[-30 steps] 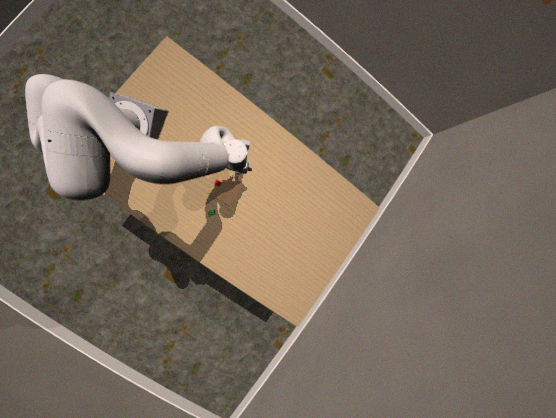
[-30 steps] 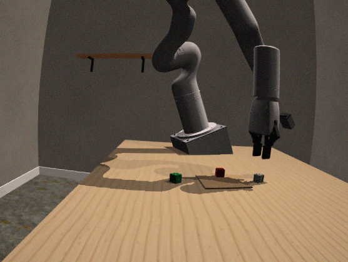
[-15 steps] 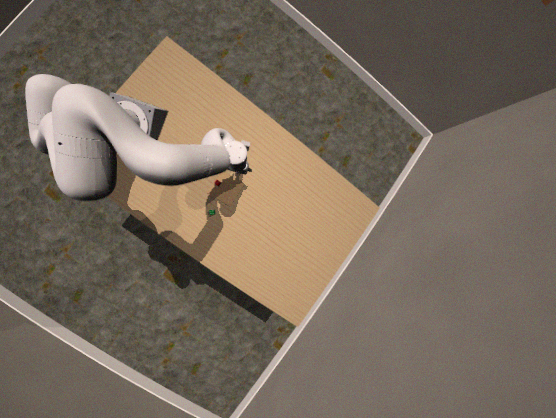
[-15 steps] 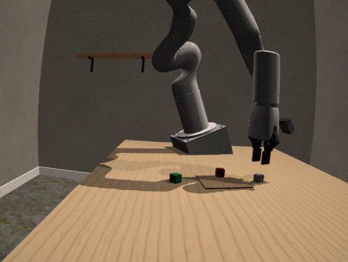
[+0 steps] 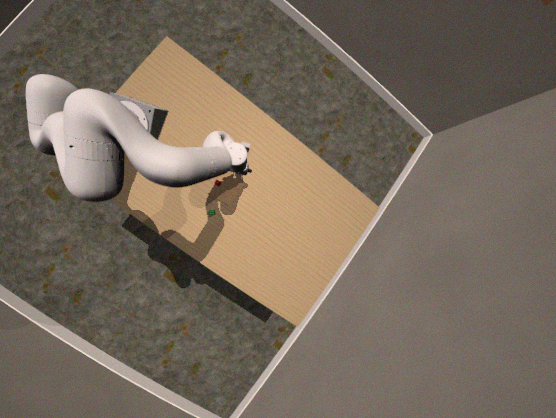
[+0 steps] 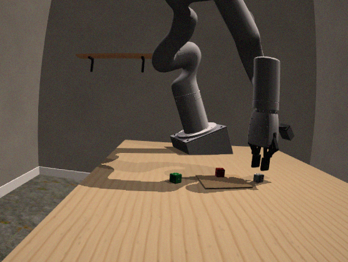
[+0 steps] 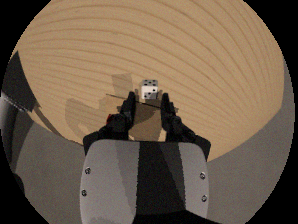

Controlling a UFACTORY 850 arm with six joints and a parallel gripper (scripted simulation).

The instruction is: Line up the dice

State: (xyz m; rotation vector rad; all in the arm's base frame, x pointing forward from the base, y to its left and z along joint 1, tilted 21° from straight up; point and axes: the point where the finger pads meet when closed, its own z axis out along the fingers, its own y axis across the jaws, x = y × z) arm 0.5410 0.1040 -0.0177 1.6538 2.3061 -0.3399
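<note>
Right now the white die is 5 cm below my hand. Also, from my hand: red die: 11 cm to the right, 5 cm behind, 4 cm below; then green die: 26 cm to the right, 5 cm below; then tan mat: 11 cm to the right, 6 cm below, 1 cm behind.
</note>
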